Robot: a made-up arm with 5 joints.
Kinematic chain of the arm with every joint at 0, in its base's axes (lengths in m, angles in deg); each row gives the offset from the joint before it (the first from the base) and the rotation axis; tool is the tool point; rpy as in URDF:
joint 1: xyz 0 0 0.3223 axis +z
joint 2: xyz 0 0 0 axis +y
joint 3: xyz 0.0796 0 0.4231 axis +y
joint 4: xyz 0.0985 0 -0.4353 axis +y
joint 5: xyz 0.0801 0 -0.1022 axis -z
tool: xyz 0 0 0 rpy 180 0 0
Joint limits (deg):
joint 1: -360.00..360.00
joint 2: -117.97..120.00
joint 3: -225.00..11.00
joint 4: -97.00..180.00
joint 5: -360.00..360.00
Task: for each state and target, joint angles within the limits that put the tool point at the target. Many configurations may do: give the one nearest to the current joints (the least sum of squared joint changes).
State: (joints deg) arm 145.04 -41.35 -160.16 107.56 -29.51
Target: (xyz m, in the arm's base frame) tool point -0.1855 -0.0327 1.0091
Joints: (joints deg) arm 190.00 -30.02 -104.40 129.15 -29.51
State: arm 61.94 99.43 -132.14 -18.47 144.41
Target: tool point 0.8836 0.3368 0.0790
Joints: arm 20.87 89.11 -138.98 -17.69 144.41
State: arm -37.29 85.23 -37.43 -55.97 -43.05
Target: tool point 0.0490 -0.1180 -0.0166
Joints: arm -67.45 76.12 -7.69 -61.17 -43.05
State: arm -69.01 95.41 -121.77 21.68 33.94
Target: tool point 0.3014 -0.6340 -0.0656
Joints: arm -64.57 64.37 -83.12 32.78 33.94
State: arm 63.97 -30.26 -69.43 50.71 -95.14
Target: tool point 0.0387 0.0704 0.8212
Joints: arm 61.20 -73.21 -45.87 65.91 -95.14
